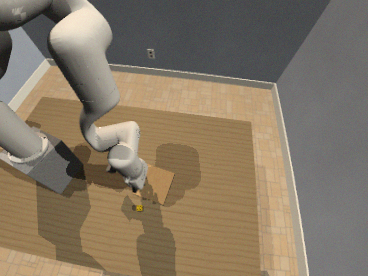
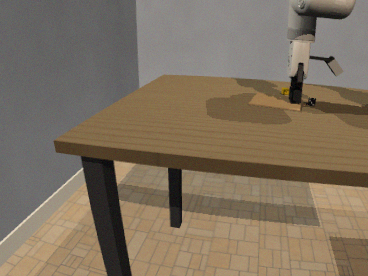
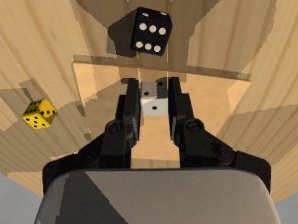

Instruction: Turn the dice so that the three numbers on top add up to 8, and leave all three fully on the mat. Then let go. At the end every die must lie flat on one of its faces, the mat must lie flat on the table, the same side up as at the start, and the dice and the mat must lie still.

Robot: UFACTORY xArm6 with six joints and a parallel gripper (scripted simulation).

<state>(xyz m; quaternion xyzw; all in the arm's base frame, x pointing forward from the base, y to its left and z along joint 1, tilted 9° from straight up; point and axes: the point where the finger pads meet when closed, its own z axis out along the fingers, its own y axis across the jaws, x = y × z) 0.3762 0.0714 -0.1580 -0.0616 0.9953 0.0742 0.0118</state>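
My gripper is now 1 cm above the white die. Round my hand: black die: 5 cm behind, 2 cm below, 1 cm to the right; then tan mat: 5 cm ahead, 2 cm below, 1 cm to the left; then yellow die: 11 cm to the right, 3 cm ahead, 2 cm below.
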